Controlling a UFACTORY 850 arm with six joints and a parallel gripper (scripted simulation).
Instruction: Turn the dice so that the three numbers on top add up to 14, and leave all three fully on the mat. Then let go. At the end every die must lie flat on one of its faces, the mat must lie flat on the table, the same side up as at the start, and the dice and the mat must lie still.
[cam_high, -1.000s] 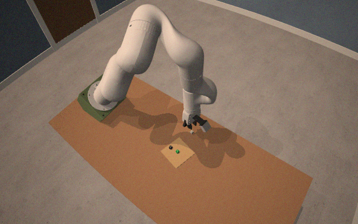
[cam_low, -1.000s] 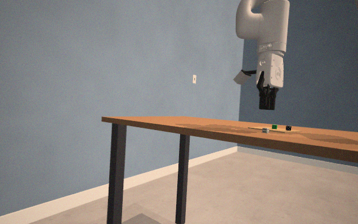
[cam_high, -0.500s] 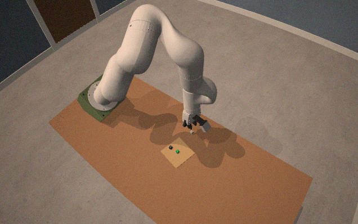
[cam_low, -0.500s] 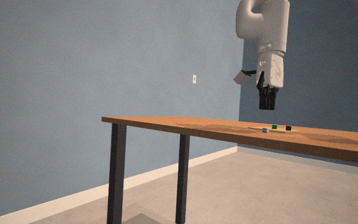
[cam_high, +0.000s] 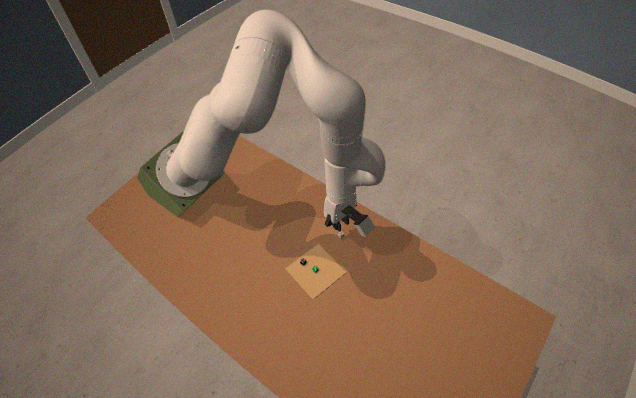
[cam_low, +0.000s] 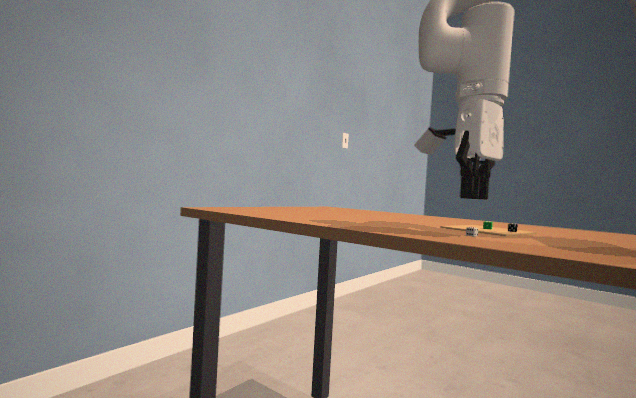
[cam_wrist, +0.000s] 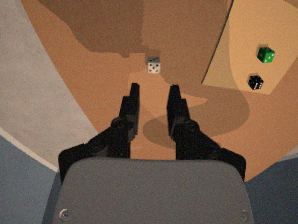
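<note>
Right now the white die is 8 cm below my hand. The rest, counted from my hand: black die 15 cm to the right, 8 cm below, 5 cm behind; green die 15 cm to the right, 8 cm below; mat 15 cm to the right, 9 cm below.
</note>
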